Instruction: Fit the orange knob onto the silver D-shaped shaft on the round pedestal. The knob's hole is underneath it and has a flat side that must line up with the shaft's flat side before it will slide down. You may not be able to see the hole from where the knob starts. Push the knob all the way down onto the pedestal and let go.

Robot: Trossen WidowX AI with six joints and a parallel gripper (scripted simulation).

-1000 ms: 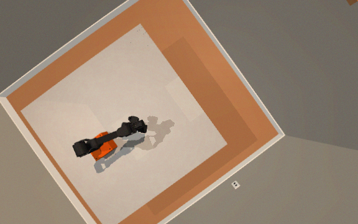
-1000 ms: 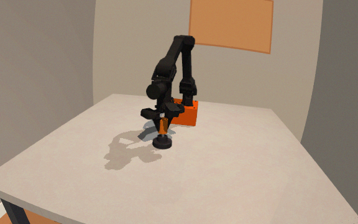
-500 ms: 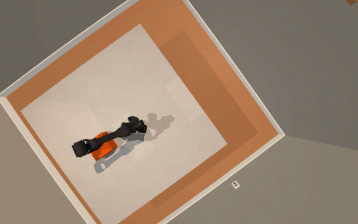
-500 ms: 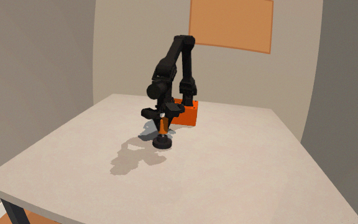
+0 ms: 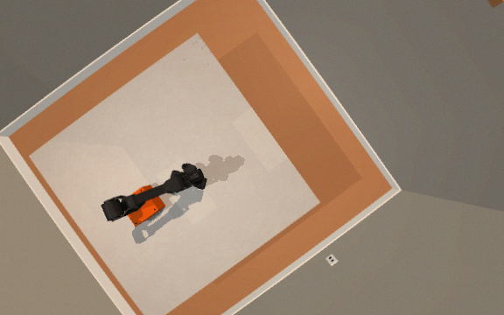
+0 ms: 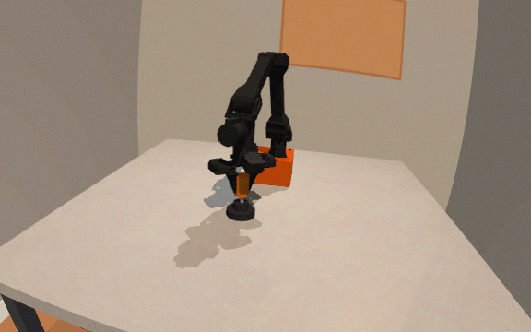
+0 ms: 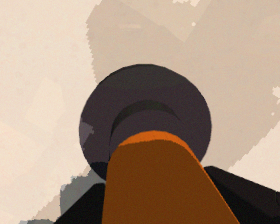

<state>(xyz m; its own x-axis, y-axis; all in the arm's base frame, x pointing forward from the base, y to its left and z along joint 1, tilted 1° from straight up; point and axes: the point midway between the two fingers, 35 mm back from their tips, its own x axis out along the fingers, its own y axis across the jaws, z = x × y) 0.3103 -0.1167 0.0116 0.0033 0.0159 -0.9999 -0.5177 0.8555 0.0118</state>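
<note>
Right now my gripper tip is 30 mm below the orange knob. From my gripper tip the other things lie so: round dark pedestal: 40 mm below.
</note>
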